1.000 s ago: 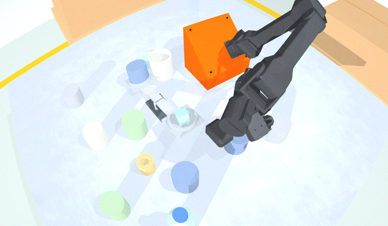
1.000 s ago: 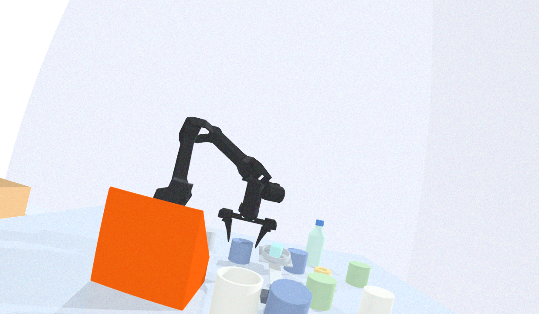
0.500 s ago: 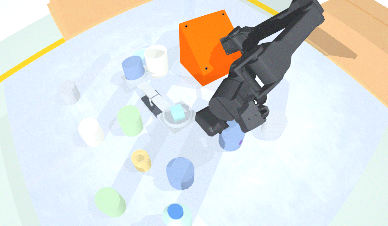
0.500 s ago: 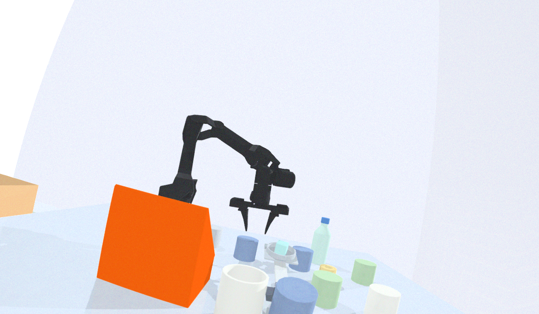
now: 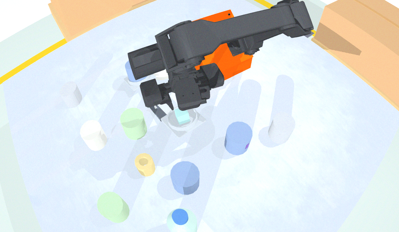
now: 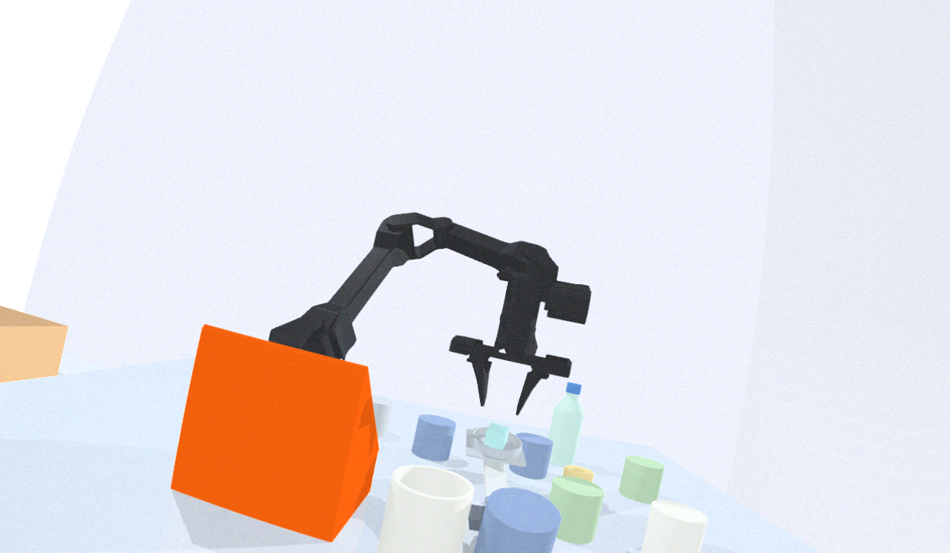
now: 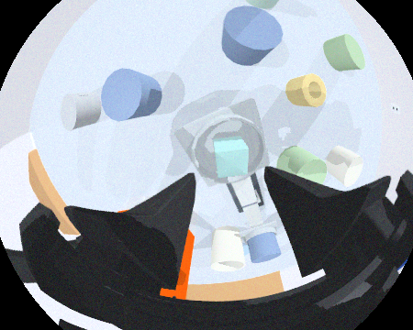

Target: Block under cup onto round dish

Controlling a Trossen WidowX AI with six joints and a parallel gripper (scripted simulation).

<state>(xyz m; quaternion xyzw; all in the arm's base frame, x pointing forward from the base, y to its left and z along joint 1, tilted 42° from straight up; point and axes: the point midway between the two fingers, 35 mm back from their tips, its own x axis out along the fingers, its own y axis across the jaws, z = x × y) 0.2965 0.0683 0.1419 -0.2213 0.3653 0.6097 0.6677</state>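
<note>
My gripper tip is 4 cm above the pale teal block. The rest, counted from my gripper tip: yellow ring 15 cm ahead, 4 cm to the left, 10 cm below; then white round vessel 6 cm behind, 26 cm to the right, 9 cm below; then balance 2 cm ahead, 12 cm to the right, 9 cm below.
</note>
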